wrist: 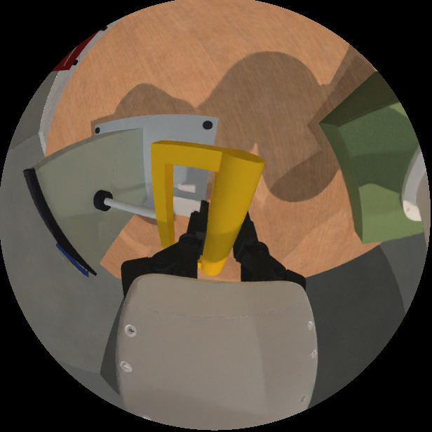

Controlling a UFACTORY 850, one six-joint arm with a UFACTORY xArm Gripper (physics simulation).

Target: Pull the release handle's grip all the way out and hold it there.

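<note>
The release handle's yellow grip [232, 200] is a thick round bar joined to a squared yellow frame, in the middle of the wrist view. My gripper [220, 215] is shut on the round bar, with one black finger on each side of it; the bar hides part of the fingertips. A pale rod [132, 206] runs from a black collar [103, 200] on the grey-green housing [90, 170] to the yellow frame, and a length of it shows between the two.
A light grey base plate [167, 125] with dark bolts lies under the handle on the wooden table [200, 45]. A green open container [352, 175] stands at the right, with a pale rounded object [415, 192] beyond it. A red-and-white object [75, 52] shows at upper left.
</note>
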